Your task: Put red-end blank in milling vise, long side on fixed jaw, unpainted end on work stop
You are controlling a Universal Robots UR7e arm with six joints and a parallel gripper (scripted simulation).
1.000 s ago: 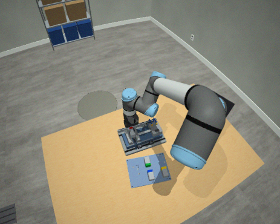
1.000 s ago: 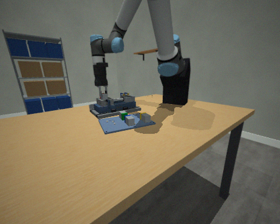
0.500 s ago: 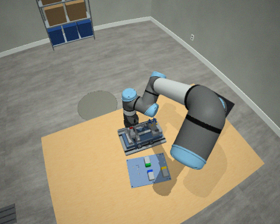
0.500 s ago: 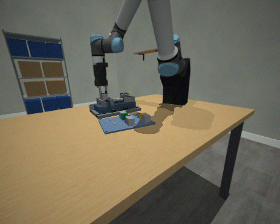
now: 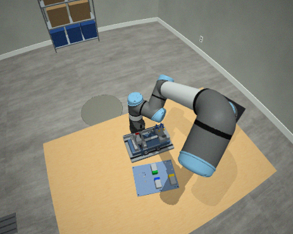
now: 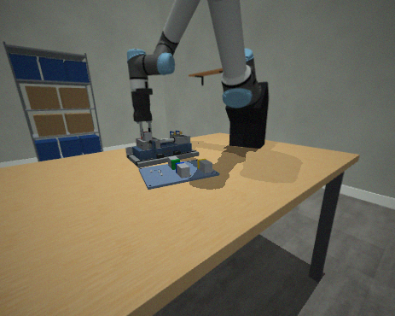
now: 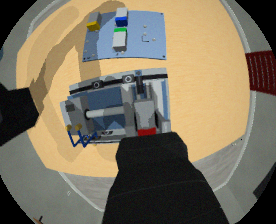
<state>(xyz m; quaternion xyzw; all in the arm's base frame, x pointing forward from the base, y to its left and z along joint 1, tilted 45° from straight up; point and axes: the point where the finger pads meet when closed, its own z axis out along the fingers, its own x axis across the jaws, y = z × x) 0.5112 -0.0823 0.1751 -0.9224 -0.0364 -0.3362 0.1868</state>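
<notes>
Right now the red-ended blank is 2 cm below my hand. From my hand the other things lie so: green-ended blank (8 cm behind, 18 cm to the left, 10 cm below); then milling vise (7 cm behind, 1 cm to the right, 9 cm below); then plate (8 cm behind, 23 cm to the left, 12 cm below).
</notes>
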